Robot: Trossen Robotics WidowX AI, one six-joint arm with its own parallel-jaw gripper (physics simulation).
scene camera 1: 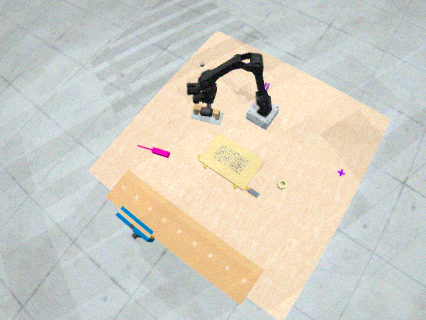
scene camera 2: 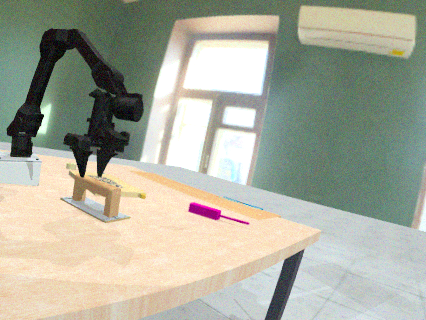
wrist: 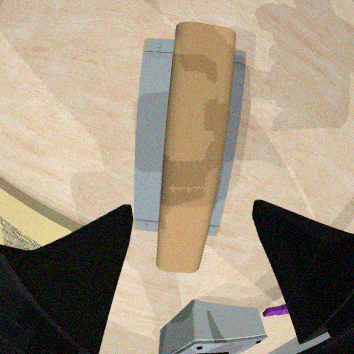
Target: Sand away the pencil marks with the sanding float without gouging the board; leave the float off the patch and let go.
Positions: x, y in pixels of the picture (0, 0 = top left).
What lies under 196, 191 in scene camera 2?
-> A long wooden plank.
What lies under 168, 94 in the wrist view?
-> A sanding float.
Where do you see a yellow board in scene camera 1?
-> At 242, 179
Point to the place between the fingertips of my gripper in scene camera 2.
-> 91, 177
